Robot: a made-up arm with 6 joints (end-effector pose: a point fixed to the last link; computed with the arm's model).
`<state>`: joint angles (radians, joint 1 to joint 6).
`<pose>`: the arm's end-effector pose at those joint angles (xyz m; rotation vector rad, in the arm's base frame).
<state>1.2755 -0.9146 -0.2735 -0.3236 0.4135 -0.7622</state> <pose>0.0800 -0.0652 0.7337 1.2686 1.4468 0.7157</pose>
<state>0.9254 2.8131 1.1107 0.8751 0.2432 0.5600</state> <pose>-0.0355 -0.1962 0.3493 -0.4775 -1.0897 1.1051</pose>
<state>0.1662 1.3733 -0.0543 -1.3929 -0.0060 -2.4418</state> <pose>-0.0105 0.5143 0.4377 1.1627 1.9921 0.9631</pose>
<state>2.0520 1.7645 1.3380 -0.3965 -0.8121 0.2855</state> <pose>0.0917 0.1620 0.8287 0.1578 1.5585 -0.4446</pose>
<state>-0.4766 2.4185 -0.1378 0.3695 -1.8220 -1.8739</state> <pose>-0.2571 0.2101 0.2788 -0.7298 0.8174 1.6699</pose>
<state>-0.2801 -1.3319 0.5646 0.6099 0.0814 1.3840</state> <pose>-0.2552 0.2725 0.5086 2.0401 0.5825 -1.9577</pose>
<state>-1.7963 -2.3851 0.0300 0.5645 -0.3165 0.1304</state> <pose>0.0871 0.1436 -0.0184 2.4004 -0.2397 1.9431</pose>
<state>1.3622 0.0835 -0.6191 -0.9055 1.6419 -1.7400</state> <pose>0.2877 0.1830 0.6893 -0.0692 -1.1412 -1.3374</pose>
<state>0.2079 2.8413 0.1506 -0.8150 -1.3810 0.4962</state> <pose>-0.3273 0.3810 0.1613 -0.9342 -0.4363 -1.0247</pose>
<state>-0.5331 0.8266 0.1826 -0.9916 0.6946 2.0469</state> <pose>-0.3239 0.4219 0.3568 -0.8863 -1.0479 -1.8005</pose>
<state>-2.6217 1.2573 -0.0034 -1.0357 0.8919 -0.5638</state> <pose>0.2220 0.4956 0.1582 -0.3056 -0.5149 -1.1014</pose>
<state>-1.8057 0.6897 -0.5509 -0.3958 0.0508 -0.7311</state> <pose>-0.1134 0.3217 0.0380 -0.7491 -0.3890 -0.1369</pose>
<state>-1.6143 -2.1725 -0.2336 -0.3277 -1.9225 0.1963</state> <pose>0.3451 0.0532 0.0022 -1.1989 -1.6020 -2.0388</pose>
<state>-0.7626 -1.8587 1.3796 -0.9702 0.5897 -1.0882</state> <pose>-0.1917 -0.0471 0.0576 2.0610 -1.1882 1.8368</pose>
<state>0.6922 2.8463 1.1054 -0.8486 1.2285 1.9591</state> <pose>-0.4190 0.0258 0.4444 -1.3648 -2.0404 0.5047</pose>
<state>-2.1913 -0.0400 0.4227 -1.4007 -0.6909 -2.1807</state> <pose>-0.1032 -0.0456 0.0775 -0.8090 -0.8575 2.7912</pose>
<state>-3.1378 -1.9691 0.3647 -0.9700 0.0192 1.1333</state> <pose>0.3701 -0.2001 0.5782 -0.1115 -0.8029 1.5784</pose>
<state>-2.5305 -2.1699 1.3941 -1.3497 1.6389 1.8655</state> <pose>0.4847 -0.0373 0.1574 1.4281 -0.4563 1.0523</pose>
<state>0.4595 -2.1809 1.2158 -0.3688 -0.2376 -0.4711</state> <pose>-0.2901 -0.0178 0.5705 -2.6278 0.4190 1.1162</pose>
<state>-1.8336 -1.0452 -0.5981 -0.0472 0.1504 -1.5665</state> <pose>0.0750 -0.0599 0.0438 -1.5042 -1.0321 1.7793</pose>
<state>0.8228 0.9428 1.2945 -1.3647 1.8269 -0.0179</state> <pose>-0.1701 0.2883 0.7761 -1.2520 1.1957 0.7318</pose>
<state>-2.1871 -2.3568 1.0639 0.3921 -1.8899 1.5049</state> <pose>0.0290 0.0717 -0.0022 -0.3157 -2.2584 -1.1894</pose>
